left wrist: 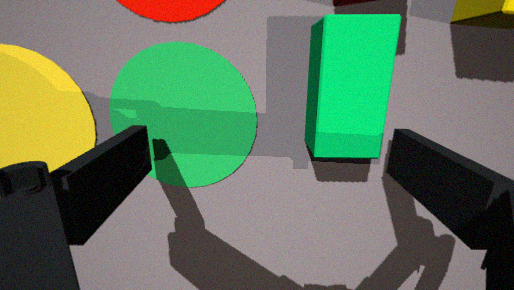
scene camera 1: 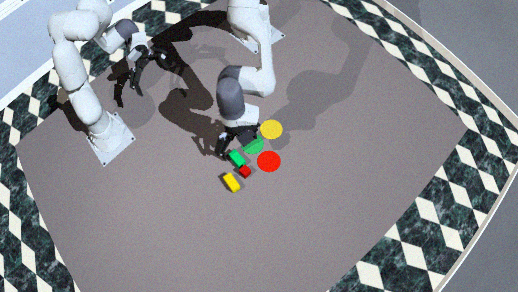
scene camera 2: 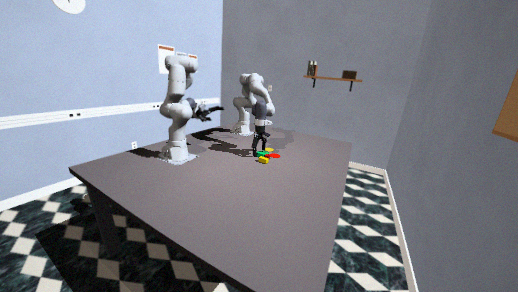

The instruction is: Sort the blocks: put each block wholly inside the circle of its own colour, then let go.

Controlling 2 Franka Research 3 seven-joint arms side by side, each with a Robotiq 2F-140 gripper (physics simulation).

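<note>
A green block (scene camera 1: 237, 158) (left wrist: 355, 85) lies outside the green circle (scene camera 1: 256, 146) (left wrist: 200, 75). A small red block (scene camera 1: 245, 171) (left wrist: 357, 2) lies close to it, outside the red circle (scene camera 1: 269, 161) (scene camera 2: 273, 156) (left wrist: 172, 9). A yellow block (scene camera 1: 231, 182) (scene camera 2: 263, 160) (left wrist: 482, 14) lies farther from the circles. The yellow circle (scene camera 1: 271, 129) (left wrist: 45, 110) has no block on it. My left gripper (scene camera 1: 238, 144) (scene camera 2: 259, 150) (left wrist: 270, 149) is open and empty, low over the table; in the left wrist view the green block is near its right finger. My right gripper (scene camera 1: 152, 79) (scene camera 2: 215, 113) is open and empty, raised far from the blocks.
The table (scene camera 1: 165, 220) (scene camera 2: 210, 195) carries both arm bases. The right arm's base (scene camera 1: 111, 140) (scene camera 2: 176, 154) stands at the left, the left arm's base (scene camera 1: 275, 35) at the back. Shadows of the arms fall across the table. A wall shelf (scene camera 2: 332, 78) is far behind.
</note>
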